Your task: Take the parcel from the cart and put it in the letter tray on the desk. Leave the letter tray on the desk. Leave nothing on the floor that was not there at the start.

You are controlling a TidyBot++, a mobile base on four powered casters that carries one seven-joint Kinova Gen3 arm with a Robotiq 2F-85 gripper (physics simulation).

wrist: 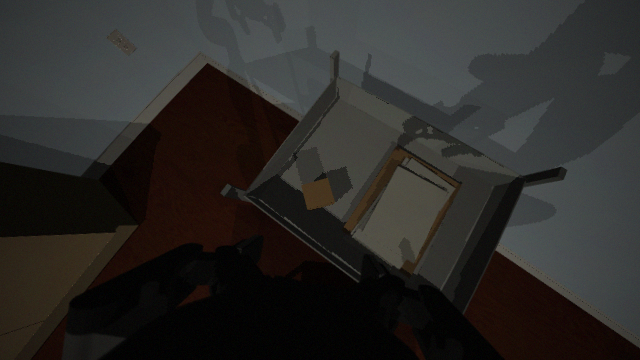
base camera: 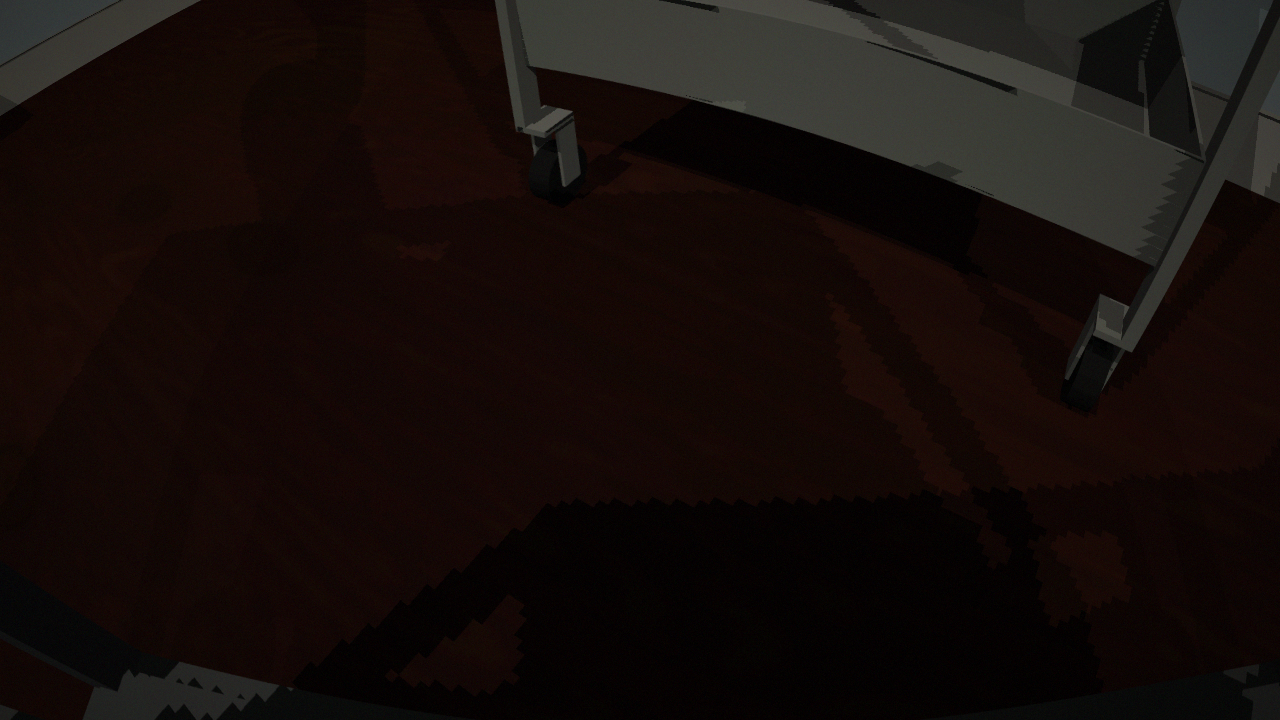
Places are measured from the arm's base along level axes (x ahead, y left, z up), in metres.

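Where they show: gripper, fingertip midpoint: (wrist: 311, 256).
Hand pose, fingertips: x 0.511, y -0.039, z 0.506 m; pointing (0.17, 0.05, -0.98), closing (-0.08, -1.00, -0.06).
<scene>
Things, the pixels of their top centre, and the offset from my fingertips. "spot": a spot on its surface instead. Level surfaces: height alone.
- small orange-brown box at its top centre: (wrist: 317, 193) dx +0.081, dy +0.018, dz -0.190 m
- grey cart's top tray at its surface level: dz -0.240 m
- wooden tray at a spot on its surface: (wrist: 374, 190) spot: dx +0.103, dy -0.103, dz -0.230 m
The parcel, a small orange-brown box (wrist: 318, 194), lies in the left part of the grey cart's top tray (wrist: 357, 125), near its front wall in the wrist view. In the base camera view the cart (base camera: 805, 98) shows its lower panel, legs and casters; the parcel does not show there. My gripper (wrist: 311, 256) is open, its dark fingers spread at the bottom of the wrist view. It is above and short of the cart's near edge, apart from the parcel. The letter tray on the desk cannot be made out.
A wooden tray (wrist: 374, 190) with white papers (wrist: 410, 210) lies right of the parcel in the cart. A tan surface (wrist: 50, 280), perhaps furniture, stands at lower left. A pale wall (wrist: 165, 30) runs behind the cart. Cart casters (base camera: 559, 170) (base camera: 1090, 374) stand on the red-brown floor.
</scene>
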